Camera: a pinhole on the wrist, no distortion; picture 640 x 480 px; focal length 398.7 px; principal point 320.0 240.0 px. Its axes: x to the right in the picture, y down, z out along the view. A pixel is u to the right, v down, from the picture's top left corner.
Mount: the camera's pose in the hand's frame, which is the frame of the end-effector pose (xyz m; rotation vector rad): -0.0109 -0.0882 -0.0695 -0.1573 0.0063 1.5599
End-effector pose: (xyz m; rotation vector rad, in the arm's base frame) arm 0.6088 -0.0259 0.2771 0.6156 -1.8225 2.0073
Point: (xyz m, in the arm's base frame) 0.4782 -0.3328 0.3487
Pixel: 422 19
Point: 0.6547 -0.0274 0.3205
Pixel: 415 224
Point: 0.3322 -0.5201 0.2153
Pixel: 529 40
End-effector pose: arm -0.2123 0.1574 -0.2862 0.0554 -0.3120 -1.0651
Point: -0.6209 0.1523 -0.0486
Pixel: 58 313
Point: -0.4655 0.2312 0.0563
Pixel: 257 276
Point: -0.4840 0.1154 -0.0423
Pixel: 149 220
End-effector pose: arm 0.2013 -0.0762 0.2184 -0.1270 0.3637 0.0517
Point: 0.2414 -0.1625 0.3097
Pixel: 250 166
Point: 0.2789 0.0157 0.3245
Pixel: 576 117
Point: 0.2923 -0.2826 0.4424
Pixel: 51 183
